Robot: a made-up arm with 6 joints. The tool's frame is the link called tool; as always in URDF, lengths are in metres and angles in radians. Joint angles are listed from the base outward.
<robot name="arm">
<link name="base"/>
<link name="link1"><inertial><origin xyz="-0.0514 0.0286 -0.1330"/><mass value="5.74"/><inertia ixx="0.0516" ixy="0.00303" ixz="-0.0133" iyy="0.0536" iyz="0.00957" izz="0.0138"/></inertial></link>
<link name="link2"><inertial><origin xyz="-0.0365 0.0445 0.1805"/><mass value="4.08"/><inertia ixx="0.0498" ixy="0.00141" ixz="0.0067" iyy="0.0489" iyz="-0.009" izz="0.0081"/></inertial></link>
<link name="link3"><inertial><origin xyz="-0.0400 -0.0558 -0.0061"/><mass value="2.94"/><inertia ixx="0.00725" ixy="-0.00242" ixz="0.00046" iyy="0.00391" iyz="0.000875" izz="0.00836"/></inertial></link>
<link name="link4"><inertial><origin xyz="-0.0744 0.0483 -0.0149"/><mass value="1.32"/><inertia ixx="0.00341" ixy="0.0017" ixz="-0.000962" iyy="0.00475" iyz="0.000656" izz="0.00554"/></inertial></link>
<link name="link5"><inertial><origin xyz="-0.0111 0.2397 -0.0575"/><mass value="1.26"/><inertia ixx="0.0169" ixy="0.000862" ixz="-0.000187" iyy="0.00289" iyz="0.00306" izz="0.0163"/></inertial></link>
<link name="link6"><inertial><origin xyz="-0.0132 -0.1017 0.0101"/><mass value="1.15"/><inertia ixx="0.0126" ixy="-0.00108" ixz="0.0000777" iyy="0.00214" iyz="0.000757" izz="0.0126"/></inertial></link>
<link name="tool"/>
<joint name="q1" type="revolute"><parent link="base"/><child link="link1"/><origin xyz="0 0 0.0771" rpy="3.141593 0 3.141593"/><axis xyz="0 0 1"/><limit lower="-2.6" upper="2.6"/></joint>
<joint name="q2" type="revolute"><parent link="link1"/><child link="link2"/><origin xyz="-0.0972 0.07 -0.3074" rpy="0 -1.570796 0"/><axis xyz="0 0 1"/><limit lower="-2.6" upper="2.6"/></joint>
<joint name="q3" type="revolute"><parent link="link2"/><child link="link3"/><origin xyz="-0.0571 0.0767 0.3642" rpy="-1.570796 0 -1.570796"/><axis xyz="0 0 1"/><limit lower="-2.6" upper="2.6"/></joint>
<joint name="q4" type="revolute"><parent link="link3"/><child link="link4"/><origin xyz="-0.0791 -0.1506 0.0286" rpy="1.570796 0 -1.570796"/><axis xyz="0 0 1"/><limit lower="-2.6" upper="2.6"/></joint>
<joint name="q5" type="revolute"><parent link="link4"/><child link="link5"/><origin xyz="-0.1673 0.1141 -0.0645" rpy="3.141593 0 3.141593"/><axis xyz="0 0 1"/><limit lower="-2.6" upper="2.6"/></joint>
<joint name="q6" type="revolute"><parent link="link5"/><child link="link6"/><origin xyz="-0.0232 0.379 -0.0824" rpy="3.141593 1.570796 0"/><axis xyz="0 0 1"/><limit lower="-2.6" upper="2.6"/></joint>
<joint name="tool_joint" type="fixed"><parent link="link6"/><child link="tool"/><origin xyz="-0.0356 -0.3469 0.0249" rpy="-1.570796 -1.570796 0"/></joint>
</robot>
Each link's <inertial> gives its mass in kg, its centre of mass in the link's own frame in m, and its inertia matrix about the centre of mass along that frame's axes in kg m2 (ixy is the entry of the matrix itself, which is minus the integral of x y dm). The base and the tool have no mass. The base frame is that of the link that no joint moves.
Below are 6 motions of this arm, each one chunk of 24 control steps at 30 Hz.
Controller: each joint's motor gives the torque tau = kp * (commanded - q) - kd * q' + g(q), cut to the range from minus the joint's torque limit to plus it. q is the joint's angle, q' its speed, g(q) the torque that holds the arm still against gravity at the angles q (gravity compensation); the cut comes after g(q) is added. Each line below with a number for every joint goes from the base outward.
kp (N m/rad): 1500 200 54 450 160 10
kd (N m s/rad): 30 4.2 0.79 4 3.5 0.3
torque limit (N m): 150 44 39 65 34 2.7
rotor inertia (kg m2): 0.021 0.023 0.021 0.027 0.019 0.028
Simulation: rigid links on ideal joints. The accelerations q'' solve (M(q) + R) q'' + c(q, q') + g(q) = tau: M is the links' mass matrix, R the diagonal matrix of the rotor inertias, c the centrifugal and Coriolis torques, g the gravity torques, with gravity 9.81 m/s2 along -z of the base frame. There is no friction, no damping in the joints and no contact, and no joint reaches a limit. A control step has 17 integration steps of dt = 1/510 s. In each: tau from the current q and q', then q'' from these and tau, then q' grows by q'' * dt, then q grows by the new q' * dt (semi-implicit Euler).
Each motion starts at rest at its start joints. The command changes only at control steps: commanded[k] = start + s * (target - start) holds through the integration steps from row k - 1 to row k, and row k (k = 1, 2, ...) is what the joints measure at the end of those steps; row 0 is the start. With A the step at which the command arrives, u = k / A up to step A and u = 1 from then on. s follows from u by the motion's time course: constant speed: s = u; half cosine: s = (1 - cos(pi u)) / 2; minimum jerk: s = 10 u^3 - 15 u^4 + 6 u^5; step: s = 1 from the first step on.
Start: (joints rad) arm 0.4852 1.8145 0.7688 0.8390 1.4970 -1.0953
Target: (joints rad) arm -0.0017 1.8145 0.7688 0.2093 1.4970 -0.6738
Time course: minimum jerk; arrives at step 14
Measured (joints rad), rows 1 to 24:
1: 0.4847 1.8155 0.7684 0.8369 1.4970 -1.0961
2: 0.4805 1.8211 0.7649 0.8236 1.4974 -1.1004
3: 0.4670 1.8303 0.7537 0.7926 1.5009 -1.1084
4: 0.4390 1.8376 0.7332 0.7411 1.5083 -1.1143
5: 0.3940 1.8382 0.7085 0.6711 1.5183 -1.1074
6: 0.3337 1.8314 0.6893 0.5881 1.5271 -1.0751
7: 0.2632 1.8206 0.6848 0.5006 1.5299 -1.0093
8: 0.1893 1.8101 0.6985 0.4168 1.5229 -0.9112
9: 0.1190 1.8029 0.7282 0.3434 1.5067 -0.7926
10: 0.0580 1.8000 0.7676 0.2852 1.4852 -0.6733
11: 0.0113 1.8008 0.8096 0.2450 1.4640 -0.5761
12: -0.0181 1.8043 0.8476 0.2230 1.4478 -0.5201
13: -0.0298 1.8092 0.8755 0.2158 1.4401 -0.5150
14: -0.0271 1.8148 0.8878 0.2164 1.4429 -0.5576
15: -0.0166 1.8198 0.8799 0.2155 1.4566 -0.6330
16: -0.0054 1.8195 0.8516 0.2115 1.4797 -0.7168
17: 0.0028 1.8136 0.8099 0.2063 1.5059 -0.7840
18: 0.0073 1.8068 0.7658 0.2024 1.5270 -0.8173
19: 0.0088 1.8043 0.7293 0.2016 1.5363 -0.8113
20: 0.0081 1.8072 0.7061 0.2035 1.5321 -0.7712
21: 0.0056 1.8130 0.6980 0.2069 1.5182 -0.7091
22: 0.0018 1.8183 0.7029 0.2102 1.5010 -0.6410
23: -0.0022 1.8213 0.7170 0.2125 1.4864 -0.5832
24: -0.0054 1.8218 0.7358 0.2134 1.4775 -0.5484

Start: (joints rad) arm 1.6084 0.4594 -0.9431 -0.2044 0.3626 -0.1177
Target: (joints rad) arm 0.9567 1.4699 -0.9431 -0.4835 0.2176 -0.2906
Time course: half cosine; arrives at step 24
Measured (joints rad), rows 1 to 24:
1: 1.6073 0.4611 -0.9402 -0.2045 0.3607 -0.1189
2: 1.6026 0.4670 -0.9297 -0.2054 0.3546 -0.1246
3: 1.5923 0.4783 -0.9119 -0.2087 0.3451 -0.1384
4: 1.5756 0.4955 -0.8914 -0.2157 0.3349 -0.1623
5: 1.5528 0.5204 -0.8729 -0.2261 0.3257 -0.1950
6: 1.5246 0.5553 -0.8599 -0.2393 0.3179 -0.2323
7: 1.4919 0.6013 -0.8539 -0.2549 0.3114 -0.2673
8: 1.4552 0.6579 -0.8552 -0.2727 0.3062 -0.2931
9: 1.4154 0.7235 -0.8631 -0.2924 0.3020 -0.3039
10: 1.3729 0.7954 -0.8765 -0.3136 0.2987 -0.2969
11: 1.3288 0.8713 -0.8944 -0.3352 0.2955 -0.2733
12: 1.2840 0.9484 -0.9161 -0.3564 0.2917 -0.2376
13: 1.2396 1.0244 -0.9405 -0.3763 0.2866 -0.1965
14: 1.1963 1.0975 -0.9663 -0.3945 0.2799 -0.1576
15: 1.1548 1.1660 -0.9916 -0.4109 0.2718 -0.1269
16: 1.1157 1.2288 -1.0138 -0.4256 0.2628 -0.1081
17: 1.0796 1.2850 -1.0309 -0.4389 0.2536 -0.1023
18: 1.0470 1.3344 -1.0409 -0.4508 0.2450 -0.1085
19: 1.0186 1.3769 -1.0433 -0.4614 0.2374 -0.1243
20: 0.9949 1.4124 -1.0382 -0.4704 0.2314 -0.1467
21: 0.9764 1.4410 -1.0271 -0.4780 0.2273 -0.1727
22: 0.9632 1.4625 -1.0122 -0.4837 0.2251 -0.1996
23: 0.9557 1.4765 -0.9958 -0.4875 0.2250 -0.2251
24: 0.9536 1.4827 -0.9804 -0.4891 0.2265 -0.2470

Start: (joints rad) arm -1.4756 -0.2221 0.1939 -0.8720 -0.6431 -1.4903
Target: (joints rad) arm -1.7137 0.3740 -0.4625 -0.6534 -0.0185 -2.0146
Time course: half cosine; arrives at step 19
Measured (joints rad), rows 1 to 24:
1: -1.4761 -0.2215 0.1953 -0.8701 -0.6399 -1.4901
2: -1.4782 -0.2186 0.2000 -0.8647 -0.6297 -1.4906
3: -1.4827 -0.2112 0.2062 -0.8565 -0.6118 -1.4939
4: -1.4898 -0.1974 0.2078 -0.8464 -0.5857 -1.5030
5: -1.4998 -0.1759 0.1987 -0.8350 -0.5511 -1.5198
6: -1.5129 -0.1457 0.1746 -0.8227 -0.5089 -1.5445
7: -1.5292 -0.1067 0.1334 -0.8095 -0.4605 -1.5758
8: -1.5485 -0.0591 0.0753 -0.7951 -0.4082 -1.6112
9: -1.5704 -0.0038 0.0019 -0.7796 -0.3542 -1.6478
10: -1.5940 0.0577 -0.0840 -0.7630 -0.3008 -1.6833
11: -1.6187 0.1228 -0.1791 -0.7456 -0.2494 -1.7173
12: -1.6433 0.1885 -0.2792 -0.7283 -0.2008 -1.7509
13: -1.6668 0.2514 -0.3795 -0.7121 -0.1553 -1.7868
14: -1.6879 0.3085 -0.4739 -0.6976 -0.1134 -1.8280
15: -1.7055 0.3575 -0.5557 -0.6852 -0.0761 -1.8770
16: -1.7188 0.3965 -0.6186 -0.6749 -0.0450 -1.9346
17: -1.7273 0.4241 -0.6577 -0.6668 -0.0217 -1.9989
18: -1.7312 0.4392 -0.6701 -0.6615 -0.0074 -2.0645
19: -1.7309 0.4415 -0.6562 -0.6595 -0.0024 -2.1227
20: -1.7278 0.4324 -0.6178 -0.6589 -0.0036 -2.1630
21: -1.7232 0.4151 -0.5603 -0.6576 -0.0074 -2.1763
22: -1.7180 0.3929 -0.4941 -0.6562 -0.0121 -2.1590
23: -1.7126 0.3697 -0.4305 -0.6551 -0.0163 -2.1140
24: -1.7075 0.3497 -0.3777 -0.6540 -0.0195 -2.0508

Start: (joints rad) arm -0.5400 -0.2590 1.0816 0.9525 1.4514 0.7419
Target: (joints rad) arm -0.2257 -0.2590 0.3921 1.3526 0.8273 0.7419
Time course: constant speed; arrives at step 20
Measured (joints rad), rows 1 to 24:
1: -0.5318 -0.2709 1.0617 0.9713 1.4471 0.7444
2: -0.5143 -0.2761 1.0240 0.9886 1.4250 0.7471
3: -0.4930 -0.2729 0.9855 1.0093 1.3897 0.7490
4: -0.4736 -0.2658 0.9561 1.0329 1.3460 0.7477
5: -0.4575 -0.2599 0.9274 1.0564 1.3015 0.7406
6: -0.4436 -0.2564 0.8869 1.0781 1.2626 0.7299
7: -0.4306 -0.2550 0.8358 1.0983 1.2298 0.7226
8: -0.4175 -0.2555 0.7859 1.1182 1.1990 0.7238
9: -0.4034 -0.2567 0.7454 1.1384 1.1673 0.7322
10: -0.3878 -0.2575 0.7137 1.1587 1.1350 0.7428
11: -0.3708 -0.2573 0.6866 1.1786 1.1041 0.7511
12: -0.3534 -0.2569 0.6609 1.1980 1.0754 0.7553
13: -0.3364 -0.2572 0.6345 1.2170 1.0481 0.7560
14: -0.3200 -0.2585 0.6058 1.2358 1.0211 0.7542
15: -0.3041 -0.2602 0.5740 1.2548 0.9931 0.7509
16: -0.2885 -0.2617 0.5391 1.2743 0.9633 0.7469
17: -0.2732 -0.2624 0.5019 1.2945 0.9315 0.7425
18: -0.2580 -0.2622 0.4636 1.3152 0.8981 0.7385
19: -0.2428 -0.2612 0.4249 1.3362 0.8638 0.7353
20: -0.2276 -0.2600 0.3868 1.3572 0.8295 0.7335
21: -0.2189 -0.2508 0.3560 1.3652 0.8008 0.7249
22: -0.2207 -0.2425 0.3441 1.3673 0.7892 0.7114
23: -0.2273 -0.2417 0.3486 1.3654 0.7901 0.7027
24: -0.2322 -0.2477 0.3596 1.3602 0.7983 0.7049

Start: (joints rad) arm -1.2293 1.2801 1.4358 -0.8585 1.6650 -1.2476
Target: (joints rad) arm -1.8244 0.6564 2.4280 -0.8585 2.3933 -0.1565
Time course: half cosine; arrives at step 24
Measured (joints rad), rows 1 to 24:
1: -1.2302 1.2791 1.4367 -0.8582 1.6658 -1.2464
2: -1.2345 1.2747 1.4412 -0.8576 1.6697 -1.2407
3: -1.2447 1.2650 1.4528 -0.8570 1.6796 -1.2265
4: -1.2618 1.2491 1.4742 -0.8565 1.6971 -1.2013
5: -1.2847 1.2273 1.5071 -0.8564 1.7220 -1.1646
6: -1.3118 1.2005 1.5518 -0.8564 1.7529 -1.1172
7: -1.3418 1.1697 1.6077 -0.8566 1.7885 -1.0606
8: -1.3738 1.1355 1.6734 -0.8568 1.8276 -0.9965
9: -1.4078 1.0984 1.7465 -0.8570 1.8696 -0.9268
10: -1.4439 1.0589 1.8231 -0.8572 1.9142 -0.8539
11: -1.4818 1.0174 1.8990 -0.8574 1.9613 -0.7801
12: -1.5210 0.9746 1.9696 -0.8577 2.0107 -0.7072
13: -1.5606 0.9313 2.0321 -0.8583 2.0619 -0.6357
14: -1.6000 0.8887 2.0860 -0.8591 2.1140 -0.5654
15: -1.6382 0.8477 2.1336 -0.8600 2.1657 -0.4958
16: -1.6745 0.8091 2.1790 -0.8609 2.2153 -0.4274
17: -1.7082 0.7732 2.2260 -0.8618 2.2613 -0.3622
18: -1.7388 0.7405 2.2758 -0.8627 2.3023 -0.3033
19: -1.7657 0.7116 2.3260 -0.8634 2.3372 -0.2541
20: -1.7885 0.6877 2.3712 -0.8637 2.3654 -0.2165
21: -1.8068 0.6691 2.4065 -0.8636 2.3866 -0.1903
22: -1.8200 0.6559 2.4292 -0.8633 2.4010 -0.1740
23: -1.8280 0.6479 2.4398 -0.8629 2.4095 -0.1654
24: -1.8306 0.6451 2.4401 -0.8627 2.4125 -0.1632

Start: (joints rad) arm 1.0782 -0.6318 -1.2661 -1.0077 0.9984 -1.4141
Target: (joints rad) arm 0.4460 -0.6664 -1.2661 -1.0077 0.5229 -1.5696
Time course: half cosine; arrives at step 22
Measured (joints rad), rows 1 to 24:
1: 1.0769 -0.6323 -1.2647 -1.0075 0.9979 -1.4151
2: 1.0712 -0.6343 -1.2585 -1.0071 0.9947 -1.4196
3: 1.0585 -0.6375 -1.2454 -1.0066 0.9851 -1.4296
4: 1.0381 -0.6413 -1.2264 -1.0062 0.9677 -1.4440
5: 1.0112 -0.6450 -1.2046 -1.0058 0.9441 -1.4597
6: 0.9794 -0.6484 -1.1839 -1.0055 0.9169 -1.4733
7: 0.9437 -0.6512 -1.1671 -1.0055 0.8882 -1.4832
8: 0.9046 -0.6532 -1.1558 -1.0059 0.8584 -1.4893
9: 0.8623 -0.6541 -1.1506 -1.0065 0.8273 -1.4923
10: 0.8173 -0.6537 -1.1520 -1.0074 0.7949 -1.4931
11: 0.7706 -0.6522 -1.1601 -1.0087 0.7621 -1.4921
12: 0.7233 -0.6498 -1.1750 -1.0100 0.7296 -1.4899
13: 0.6767 -0.6466 -1.1961 -1.0115 0.6983 -1.4873
14: 0.6317 -0.6432 -1.2224 -1.0129 0.6686 -1.4851
15: 0.5895 -0.6400 -1.2525 -1.0141 0.6409 -1.4841
16: 0.5509 -0.6374 -1.2847 -1.0149 0.6155 -1.4849
17: 0.5167 -0.6359 -1.3172 -1.0154 0.5926 -1.4879
18: 0.4878 -0.6358 -1.3480 -1.0153 0.5726 -1.4932
19: 0.4648 -0.6374 -1.3754 -1.0148 0.5557 -1.5007
20: 0.4481 -0.6405 -1.3974 -1.0138 0.5423 -1.5100
21: 0.4381 -0.6450 -1.4126 -1.0124 0.5327 -1.5203
22: 0.4348 -0.6501 -1.4197 -1.0109 0.5271 -1.5305
23: 0.4369 -0.6557 -1.4170 -1.0092 0.5252 -1.5404
24: 0.4409 -0.6617 -1.4022 -1.0075 0.5244 -1.5508

